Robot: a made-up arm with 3 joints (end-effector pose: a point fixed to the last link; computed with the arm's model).
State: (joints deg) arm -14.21 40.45 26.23
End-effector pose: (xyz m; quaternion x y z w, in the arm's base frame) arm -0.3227 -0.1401 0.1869 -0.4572 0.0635 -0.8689 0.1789
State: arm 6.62 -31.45 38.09
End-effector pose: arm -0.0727 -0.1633 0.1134 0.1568 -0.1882 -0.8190 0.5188
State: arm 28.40 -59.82 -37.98
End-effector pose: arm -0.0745 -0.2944 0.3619 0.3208 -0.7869 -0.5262 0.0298
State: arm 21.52 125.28 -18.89
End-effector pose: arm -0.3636 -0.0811 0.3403 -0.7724 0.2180 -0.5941 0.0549
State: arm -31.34 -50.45 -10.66
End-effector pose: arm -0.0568 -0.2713 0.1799 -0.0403 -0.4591 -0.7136 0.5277
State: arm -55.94 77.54 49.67
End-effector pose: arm -0.2757 -0.0072 0.3611 0.7475 -0.2321 0.5767 0.2342
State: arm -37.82 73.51 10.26
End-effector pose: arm -0.3312 -0.1117 0.3839 -0.8176 0.1041 -0.5654 0.0320
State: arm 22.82 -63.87 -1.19
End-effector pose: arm 0.0147 -0.2296 0.2954 0.3868 -0.6296 -0.5908 0.3240
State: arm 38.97 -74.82 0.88
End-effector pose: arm 0.0016 -0.2031 0.3640 0.5188 -0.6816 -0.4540 0.2454
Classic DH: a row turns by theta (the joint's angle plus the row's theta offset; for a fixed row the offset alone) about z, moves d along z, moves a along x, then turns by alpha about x. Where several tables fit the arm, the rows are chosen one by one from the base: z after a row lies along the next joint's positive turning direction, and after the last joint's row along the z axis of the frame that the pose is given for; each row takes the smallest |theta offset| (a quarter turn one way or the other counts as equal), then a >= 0, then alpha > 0; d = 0 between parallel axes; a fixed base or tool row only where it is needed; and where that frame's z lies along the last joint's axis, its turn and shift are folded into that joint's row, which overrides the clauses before.
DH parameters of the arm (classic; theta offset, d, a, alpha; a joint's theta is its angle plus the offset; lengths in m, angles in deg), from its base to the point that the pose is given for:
base (fixed): 0 0.2694 -0.1298 90
joint 1: 11.42 0.0941 -0.0247 137.45
joint 2: -81.53 -0.0517 -0.017 -82.3
joint 3: 86.97 -0.0034 -0.0093 84.33
tool (fixed): -43.84 -0.1915 0 0

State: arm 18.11 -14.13 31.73
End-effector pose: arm -0.0857 -0.1849 0.1058 0.1329 -0.2119 -0.8734 0.4178
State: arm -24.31 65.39 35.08
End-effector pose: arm -0.3365 -0.0636 0.2699 0.6016 -0.1988 0.7735 0.0159
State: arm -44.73 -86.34 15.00
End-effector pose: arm -0.0169 -0.1465 0.1385 0.1741 -0.2466 -0.6534 0.6943
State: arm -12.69 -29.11 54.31
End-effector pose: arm -0.1528 -0.1134 0.1033 0.0352 0.0458 -0.8340 0.5488
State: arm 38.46 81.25 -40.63
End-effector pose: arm -0.3445 -0.2224 0.2071 -0.5751 -0.2141 -0.7743 0.1550
